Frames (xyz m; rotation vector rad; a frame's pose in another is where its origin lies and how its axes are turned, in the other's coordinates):
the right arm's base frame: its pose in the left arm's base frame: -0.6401 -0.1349 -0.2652 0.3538 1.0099 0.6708
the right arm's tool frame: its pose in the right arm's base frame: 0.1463 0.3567 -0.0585 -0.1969 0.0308 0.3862
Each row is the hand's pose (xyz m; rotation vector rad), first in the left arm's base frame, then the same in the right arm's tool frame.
Working: the left arm's base frame: its pose in the right arm's tool frame: -0.1754 -0.4374 0.6695 -0.3696 -0.9025 -1.1188

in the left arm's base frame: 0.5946 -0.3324 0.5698 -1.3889 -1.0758 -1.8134
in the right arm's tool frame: -0.6334 -0.5628 1.4200 0.9269 0.6949 2.0584
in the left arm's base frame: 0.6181 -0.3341 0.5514 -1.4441 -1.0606 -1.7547
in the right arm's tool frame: -0.6236 -0.5902 1.4268 0.9952 0.6615 2.0716
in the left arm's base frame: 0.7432 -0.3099 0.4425 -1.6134 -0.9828 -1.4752
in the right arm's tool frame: -0.5369 -0.7292 1.4622 1.2890 0.5561 2.1415
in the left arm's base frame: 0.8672 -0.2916 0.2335 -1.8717 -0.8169 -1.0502
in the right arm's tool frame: -0.4121 -0.9367 1.4352 1.7367 0.2820 2.1816
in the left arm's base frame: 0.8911 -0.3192 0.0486 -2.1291 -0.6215 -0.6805
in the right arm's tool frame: -0.3529 -1.0864 1.3371 2.0930 -0.1140 2.1055
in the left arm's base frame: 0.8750 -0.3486 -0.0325 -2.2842 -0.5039 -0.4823
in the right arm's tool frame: -0.3461 -1.1431 1.2704 2.2474 -0.3817 1.9987
